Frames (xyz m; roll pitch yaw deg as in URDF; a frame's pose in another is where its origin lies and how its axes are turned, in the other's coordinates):
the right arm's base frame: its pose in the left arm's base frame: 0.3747 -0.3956 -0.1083 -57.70 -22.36 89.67
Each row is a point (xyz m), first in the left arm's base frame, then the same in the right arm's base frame.
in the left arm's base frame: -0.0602 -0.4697 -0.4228
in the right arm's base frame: -0.1905 0.4534 0.2274
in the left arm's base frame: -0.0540 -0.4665 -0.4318
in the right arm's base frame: -0.1909 0.4581 0.2171
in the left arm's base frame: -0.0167 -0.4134 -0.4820
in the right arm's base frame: -0.1607 0.4948 0.1501
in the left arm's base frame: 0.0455 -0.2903 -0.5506
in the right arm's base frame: -0.0726 0.5552 0.0392
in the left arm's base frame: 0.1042 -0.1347 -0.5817
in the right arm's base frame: 0.0597 0.5988 -0.0568
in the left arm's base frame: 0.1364 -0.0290 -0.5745
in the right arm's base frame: 0.1604 0.6103 -0.1014
